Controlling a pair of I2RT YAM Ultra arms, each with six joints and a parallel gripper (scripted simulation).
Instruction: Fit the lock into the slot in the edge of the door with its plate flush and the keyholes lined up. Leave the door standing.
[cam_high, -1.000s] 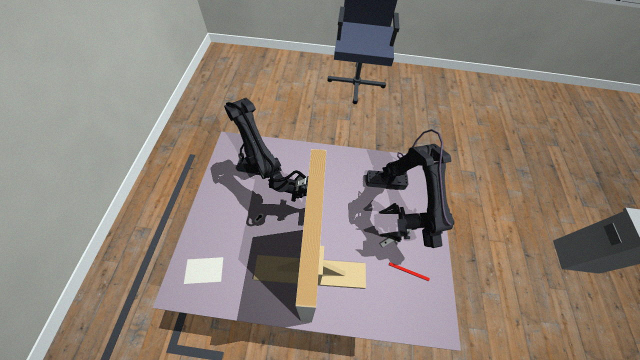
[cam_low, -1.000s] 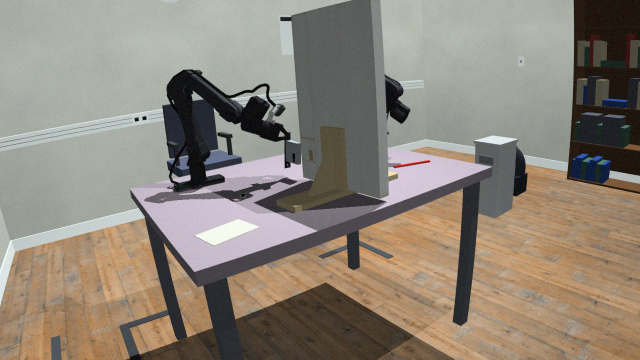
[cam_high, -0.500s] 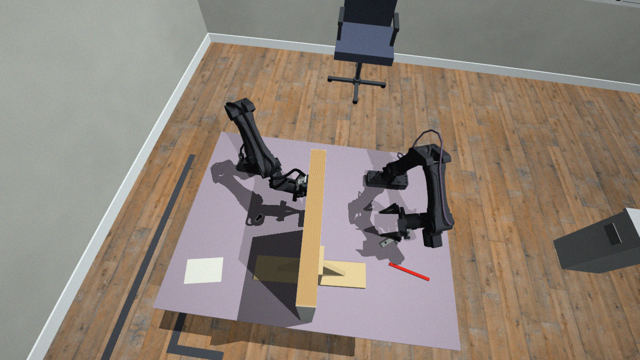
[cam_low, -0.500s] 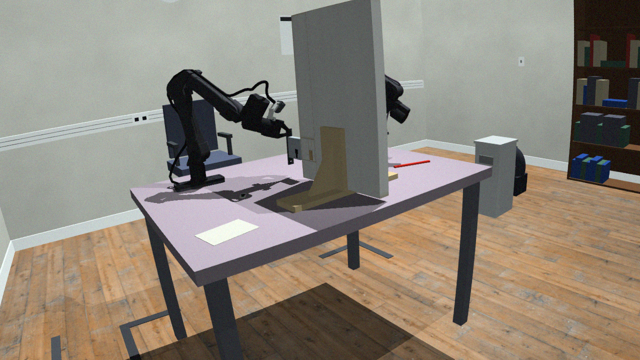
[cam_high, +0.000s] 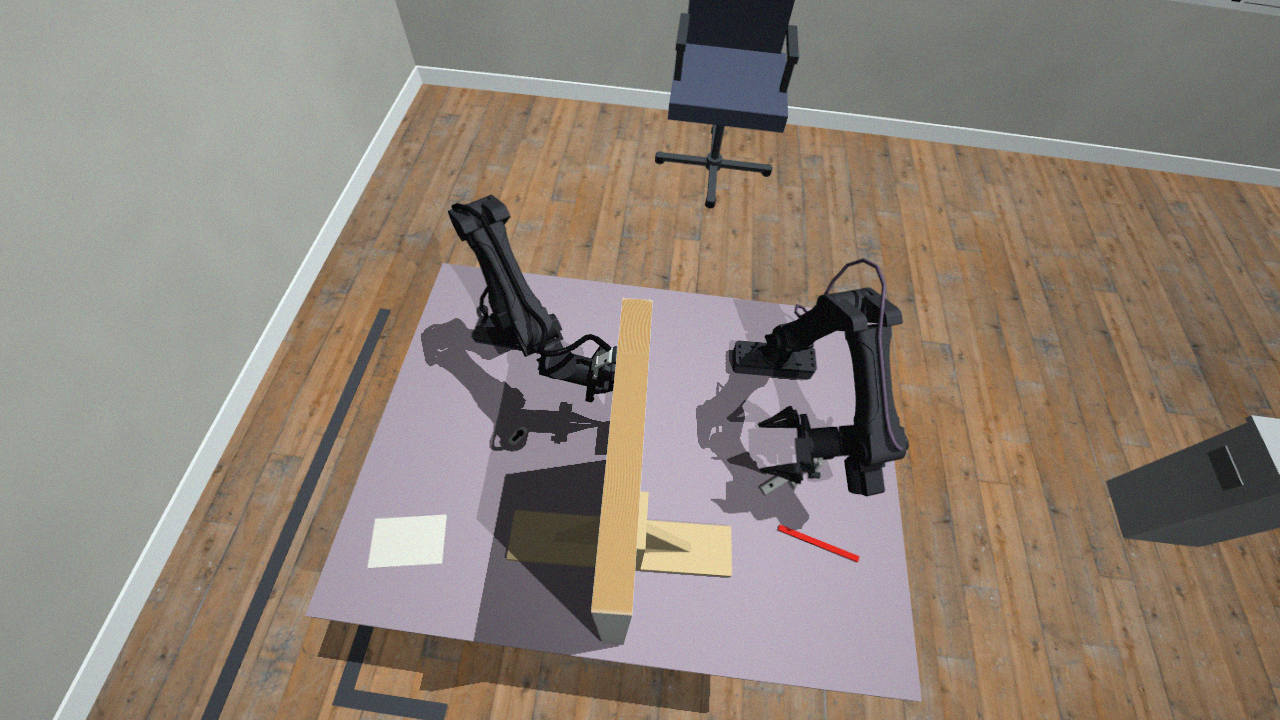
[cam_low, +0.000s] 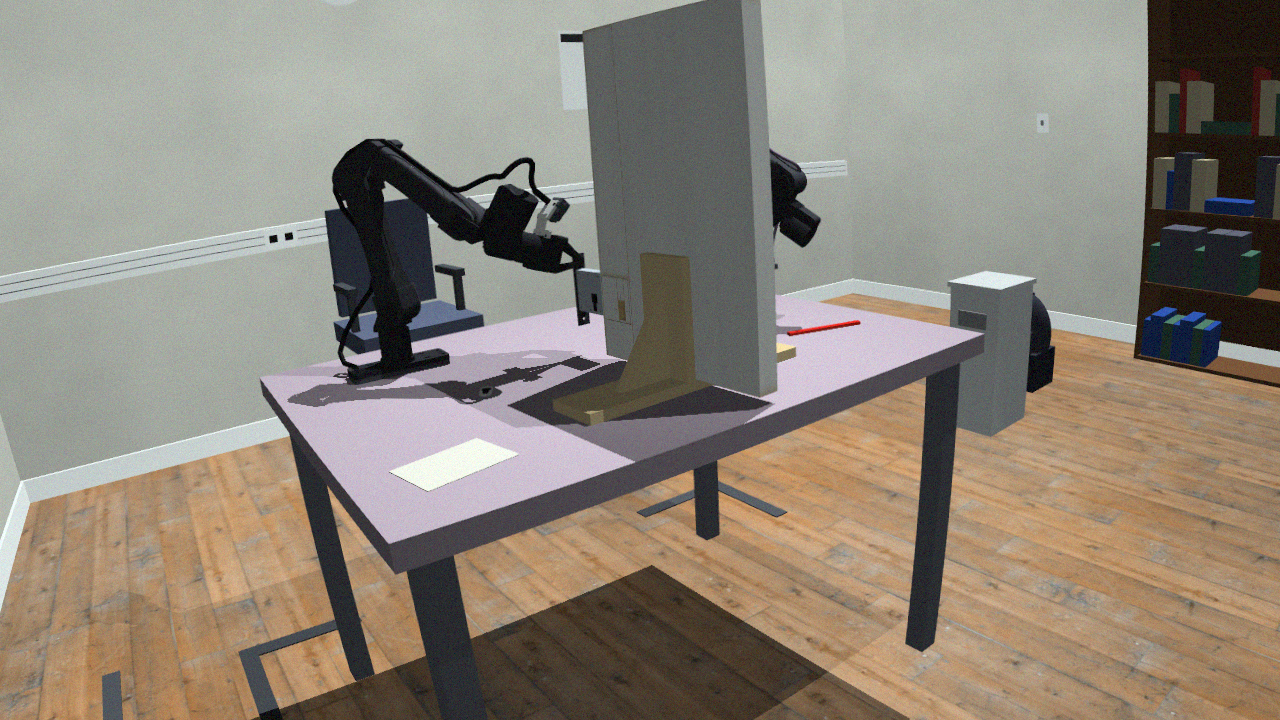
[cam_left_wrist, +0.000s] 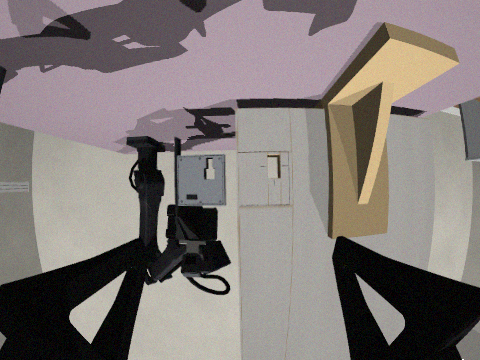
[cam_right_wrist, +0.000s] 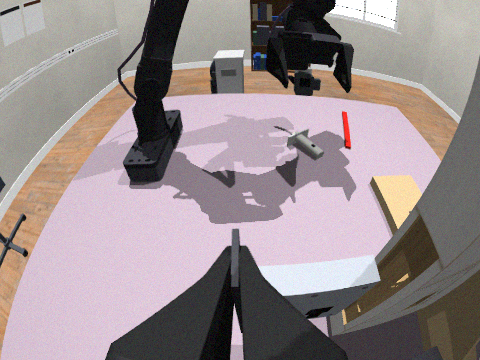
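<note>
Right now my right hand is 4 cm short of the lock and 5 cm above it. Round my right hand: red rod 24 cm ahead, 43 cm to the left, 18 cm below; then cylinder piece 11 cm ahead, 34 cm to the left, 17 cm below; then keyhole plate 7 cm ahead, 26 cm to the right, 18 cm below.
</note>
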